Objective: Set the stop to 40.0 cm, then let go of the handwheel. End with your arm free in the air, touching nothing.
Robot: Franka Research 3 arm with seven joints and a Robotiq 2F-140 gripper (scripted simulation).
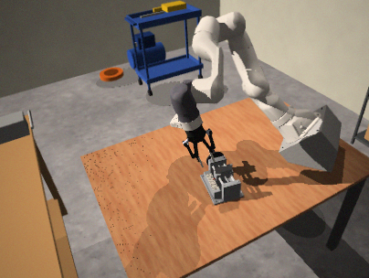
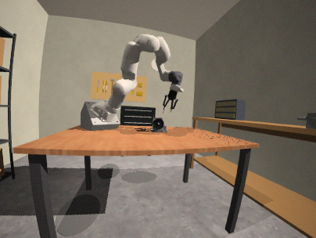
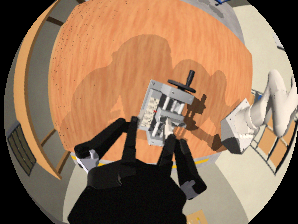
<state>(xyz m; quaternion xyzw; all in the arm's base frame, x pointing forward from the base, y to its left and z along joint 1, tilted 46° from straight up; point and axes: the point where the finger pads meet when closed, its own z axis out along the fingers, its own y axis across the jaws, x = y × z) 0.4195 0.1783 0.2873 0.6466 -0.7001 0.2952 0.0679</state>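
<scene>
Now: the handwheel 100 mm behind my hand, 90 mm to the right of it and 90 mm below it.
</scene>
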